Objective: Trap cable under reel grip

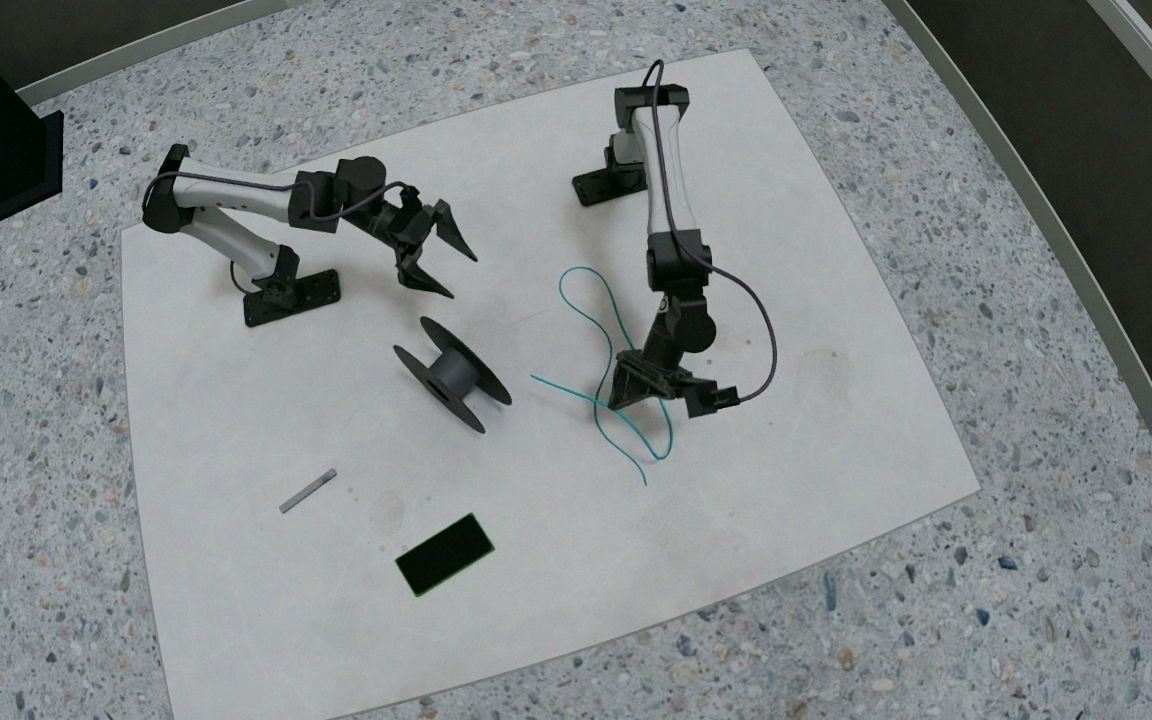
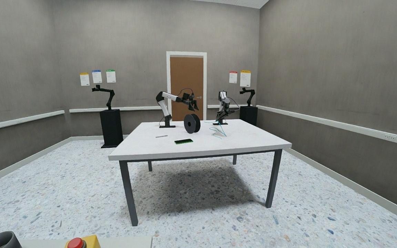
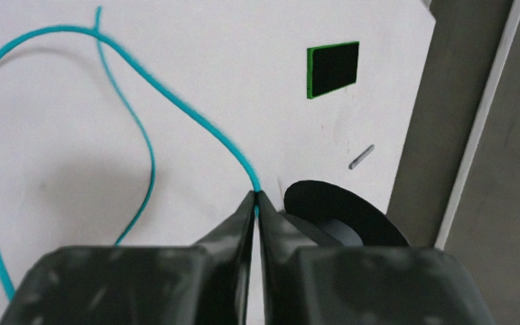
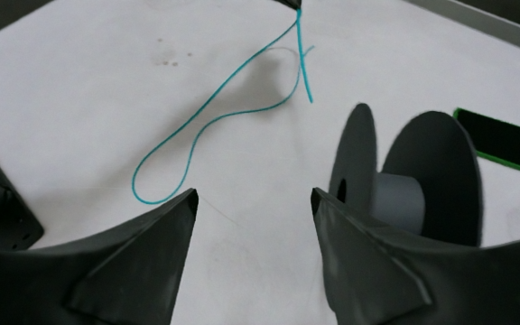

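Now: left hand 21 cm to the left of the black reel, 16 cm past it and 5 cm above it. Round my left hand: grey bar: 53 cm to the right, 15 cm below, 9 cm behind.
Right now my right hand is 13 cm above the black reel, 9 cm short of it and 7 cm to the left of it. From my right hand the other things lie so: grey bar: 38 cm to the right, 23 cm below, 16 cm ahead.
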